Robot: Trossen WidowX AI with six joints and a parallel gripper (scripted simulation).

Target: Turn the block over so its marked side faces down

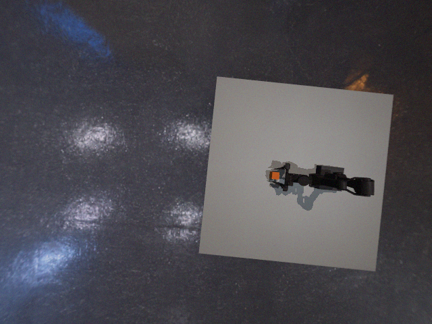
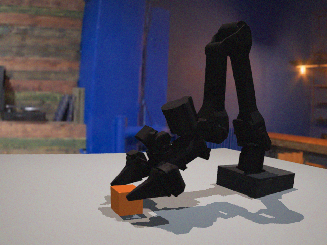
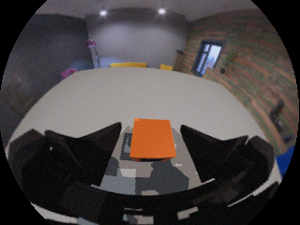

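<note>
Right now my gripper tip is 30 mm past the orange block, 20 mm above it and 10 mm to the left of it.
</note>
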